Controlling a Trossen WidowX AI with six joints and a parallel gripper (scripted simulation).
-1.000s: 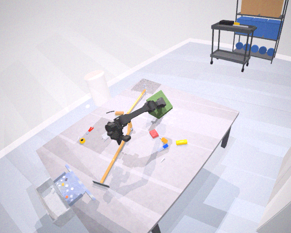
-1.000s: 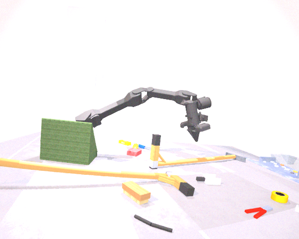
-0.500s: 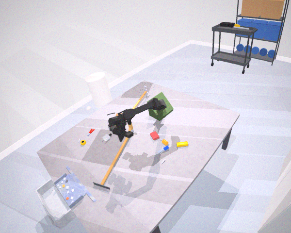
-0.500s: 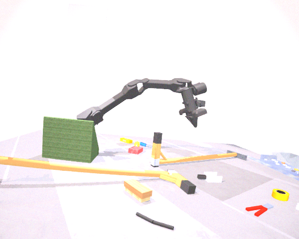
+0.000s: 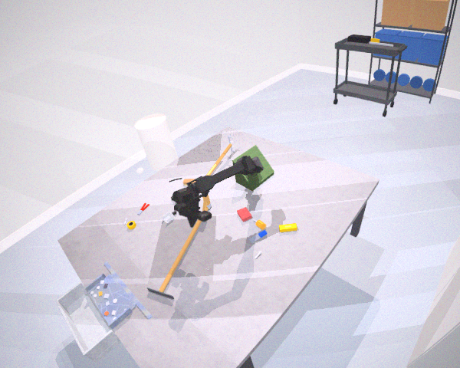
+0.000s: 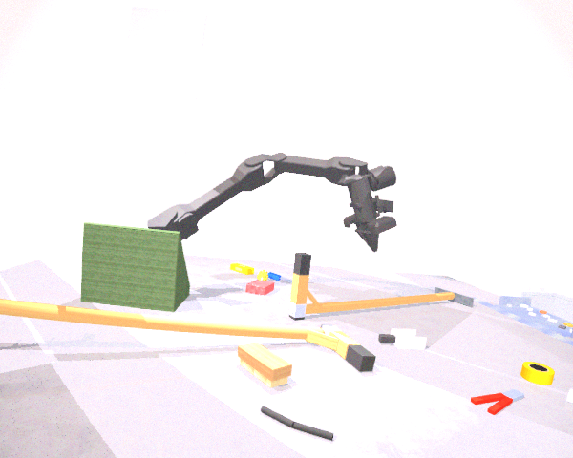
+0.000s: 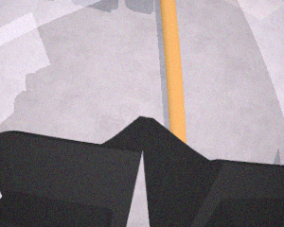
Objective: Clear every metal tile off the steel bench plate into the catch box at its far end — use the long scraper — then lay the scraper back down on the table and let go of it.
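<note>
The long scraper lies 3 cm ahead of my gripper tip, 5 cm to the right of it and 8 cm below it. Round my gripper tip: blue piece 21 cm behind, 23 cm to the left, 14 cm below; then red block 29 cm behind, 8 cm to the left, 13 cm below; then yellow tape roll 12 cm ahead, 45 cm to the right, 14 cm below.
</note>
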